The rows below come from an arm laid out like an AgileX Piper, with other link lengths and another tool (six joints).
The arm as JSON. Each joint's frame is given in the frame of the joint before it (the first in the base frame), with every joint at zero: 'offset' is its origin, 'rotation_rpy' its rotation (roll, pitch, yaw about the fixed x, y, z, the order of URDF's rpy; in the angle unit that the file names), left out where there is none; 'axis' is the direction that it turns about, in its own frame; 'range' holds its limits. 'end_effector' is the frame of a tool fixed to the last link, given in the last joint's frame.
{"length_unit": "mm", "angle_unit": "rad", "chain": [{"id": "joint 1", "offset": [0.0, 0.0, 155.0], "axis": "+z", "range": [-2.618, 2.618]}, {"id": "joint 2", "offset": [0.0, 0.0, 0.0], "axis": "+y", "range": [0.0, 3.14]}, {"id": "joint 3", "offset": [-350.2, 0.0, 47.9], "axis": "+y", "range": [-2.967, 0.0]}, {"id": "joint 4", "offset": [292.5, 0.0, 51.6], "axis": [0.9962, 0.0, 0.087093], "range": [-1.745, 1.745]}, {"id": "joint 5", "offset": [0.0, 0.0, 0.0], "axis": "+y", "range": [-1.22, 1.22]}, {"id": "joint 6", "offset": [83.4, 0.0, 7.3], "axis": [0.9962, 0.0, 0.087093], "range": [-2.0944, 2.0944]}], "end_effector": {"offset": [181.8, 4.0, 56.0], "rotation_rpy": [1.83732, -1.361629, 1.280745]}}
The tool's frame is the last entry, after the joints.
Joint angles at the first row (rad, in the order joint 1, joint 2, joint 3, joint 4, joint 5, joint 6):
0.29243, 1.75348, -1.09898, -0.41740, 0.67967, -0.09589
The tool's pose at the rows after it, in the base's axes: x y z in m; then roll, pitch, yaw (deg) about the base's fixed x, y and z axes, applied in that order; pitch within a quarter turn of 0, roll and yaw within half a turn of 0:
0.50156, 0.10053, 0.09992, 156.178, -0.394, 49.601
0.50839, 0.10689, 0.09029, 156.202, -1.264, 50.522
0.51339, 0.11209, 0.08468, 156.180, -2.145, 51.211
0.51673, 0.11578, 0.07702, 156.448, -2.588, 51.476
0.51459, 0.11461, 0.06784, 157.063, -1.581, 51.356
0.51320, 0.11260, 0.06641, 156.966, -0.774, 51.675
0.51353, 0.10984, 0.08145, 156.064, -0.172, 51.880
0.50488, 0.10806, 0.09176, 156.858, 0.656, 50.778
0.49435, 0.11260, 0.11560, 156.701, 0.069, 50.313
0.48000, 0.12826, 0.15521, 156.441, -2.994, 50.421
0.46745, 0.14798, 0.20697, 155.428, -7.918, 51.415
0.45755, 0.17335, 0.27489, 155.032, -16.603, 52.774
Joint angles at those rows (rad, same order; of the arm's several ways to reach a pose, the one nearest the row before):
0.29242, 1.79830, -1.09899, -0.43784, 0.64265, -0.08881
0.29244, 1.82577, -1.09800, -0.44166, 0.59792, -0.08704
0.29244, 1.84306, -1.09702, -0.44256, 0.56347, -0.08673
0.29243, 1.86307, -1.09705, -0.44253, 0.53825, -0.08270
0.29243, 1.87955, -1.09704, -0.44255, 0.54281, -0.08248
0.29242, 1.88117, -1.09789, -0.44902, 0.55245, -0.08753
0.29573, 1.85694, -1.11647, -0.45165, 0.59573, -0.10210
0.30198, 1.82988, -1.12542, -0.42435, 0.65409, -0.11376
0.32207, 1.77203, -1.12682, -0.40604, 0.70780, -0.11374
0.35914, 1.67997, -1.12813, -0.36912, 0.75686, -0.11257
0.40121, 1.57793, -1.14741, -0.33445, 0.79700, -0.11253
0.43063, 1.47298, -1.19530, -0.25497, 0.80935, -0.13290

